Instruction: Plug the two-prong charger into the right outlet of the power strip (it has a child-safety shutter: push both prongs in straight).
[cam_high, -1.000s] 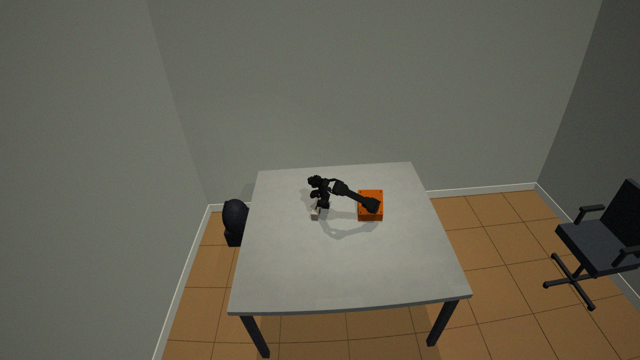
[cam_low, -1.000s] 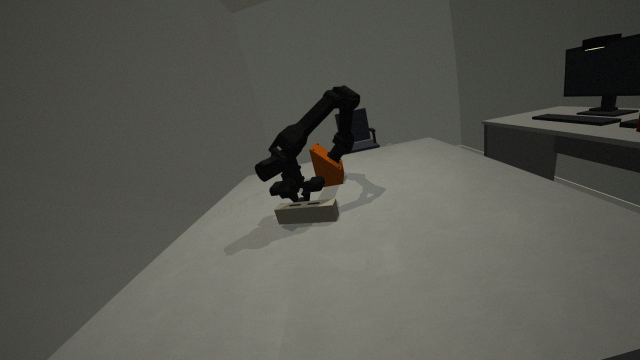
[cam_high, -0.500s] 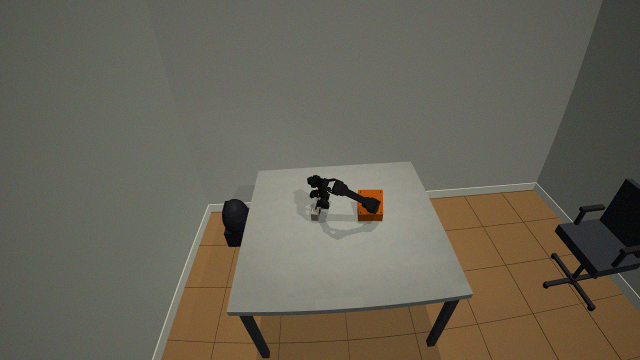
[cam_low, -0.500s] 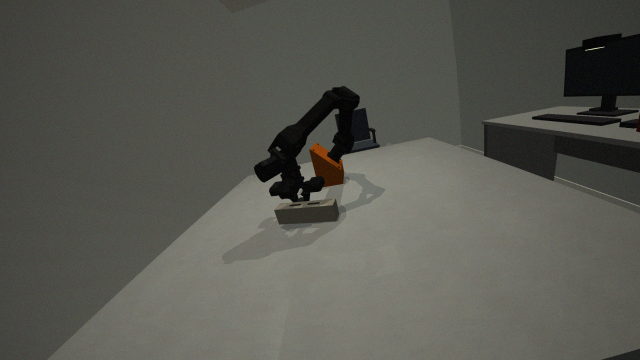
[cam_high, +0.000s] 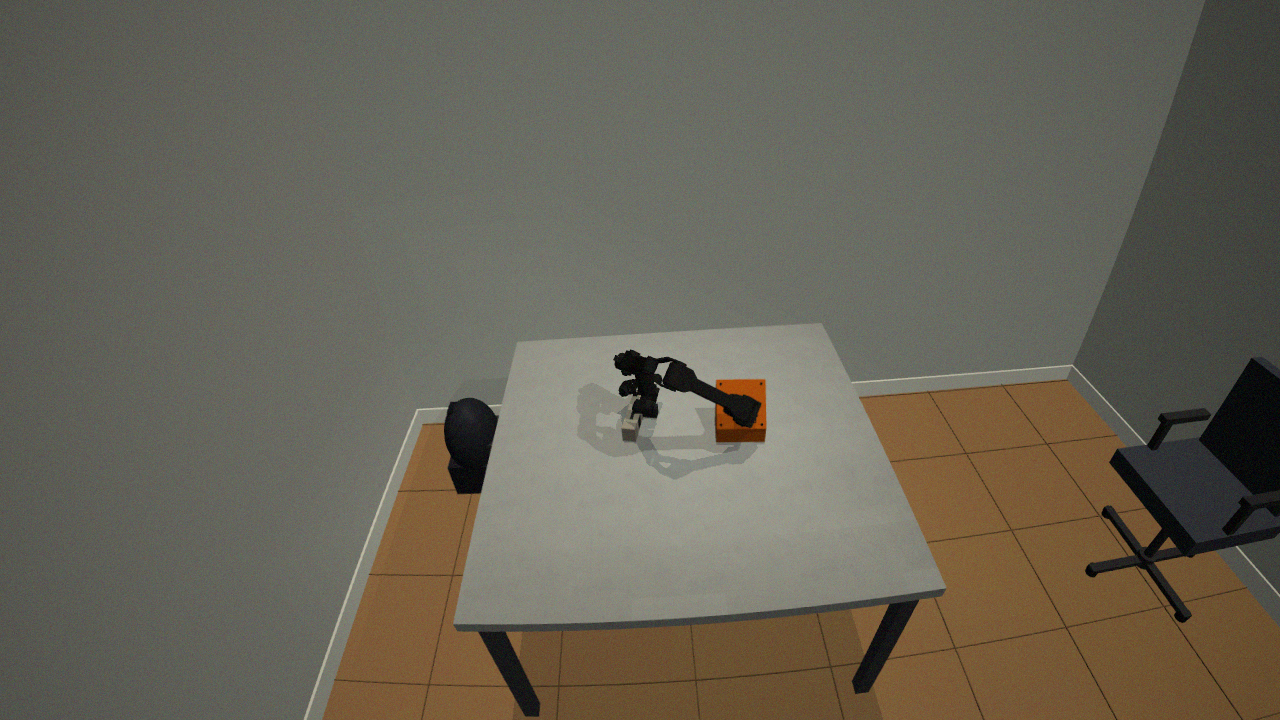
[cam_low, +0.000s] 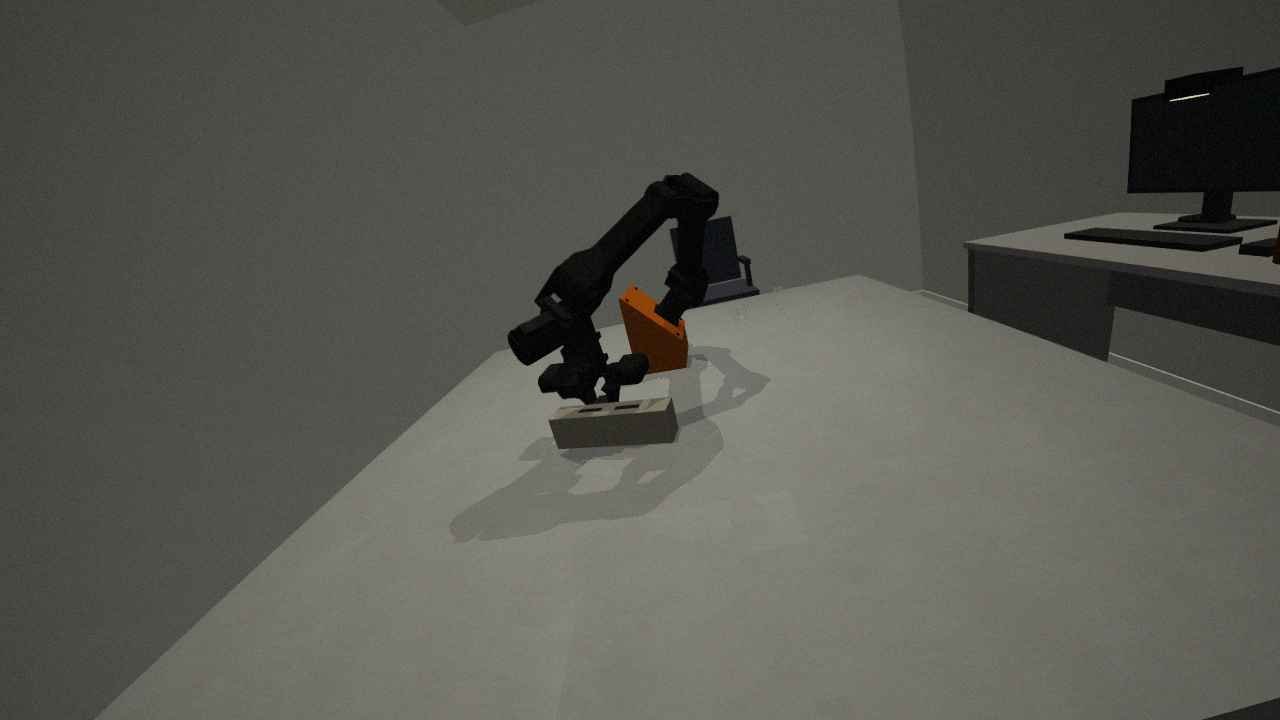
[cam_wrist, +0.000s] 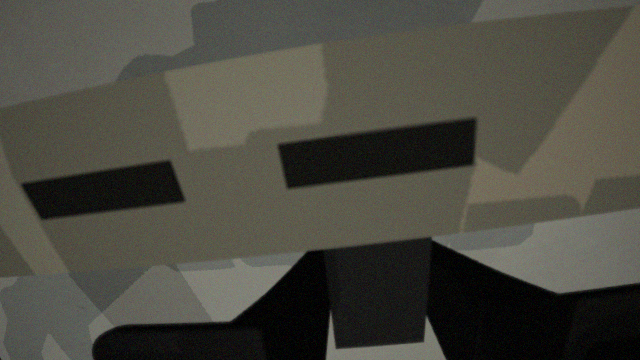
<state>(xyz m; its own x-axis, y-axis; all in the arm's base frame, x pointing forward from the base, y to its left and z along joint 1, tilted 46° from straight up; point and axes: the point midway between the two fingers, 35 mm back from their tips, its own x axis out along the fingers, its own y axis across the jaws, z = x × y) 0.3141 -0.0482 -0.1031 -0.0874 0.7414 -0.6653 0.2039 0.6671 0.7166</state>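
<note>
Now: gripper tip 2 cm short of the two-prong charger and 1 cm below it.
</note>
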